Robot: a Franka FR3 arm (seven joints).
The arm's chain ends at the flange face. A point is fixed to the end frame.
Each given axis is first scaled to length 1.
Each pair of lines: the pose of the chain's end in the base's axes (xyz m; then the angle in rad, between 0 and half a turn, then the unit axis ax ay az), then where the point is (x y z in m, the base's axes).
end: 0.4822 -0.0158 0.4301 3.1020 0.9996 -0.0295 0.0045
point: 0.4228 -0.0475 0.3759
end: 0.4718 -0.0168 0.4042 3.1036 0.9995 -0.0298 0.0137
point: 0.4134 -0.0484 0.3488
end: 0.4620 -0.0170 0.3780 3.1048 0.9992 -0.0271 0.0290
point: 0.4055 -0.0490 0.3209
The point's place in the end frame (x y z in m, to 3 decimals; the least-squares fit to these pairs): -0.058 0.033 0.055
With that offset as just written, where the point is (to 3 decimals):
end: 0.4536 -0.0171 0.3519 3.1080 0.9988 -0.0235 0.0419
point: 0.399 -0.049 0.293
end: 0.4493 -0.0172 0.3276 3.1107 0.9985 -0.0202 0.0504
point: 0.396 -0.050 0.268
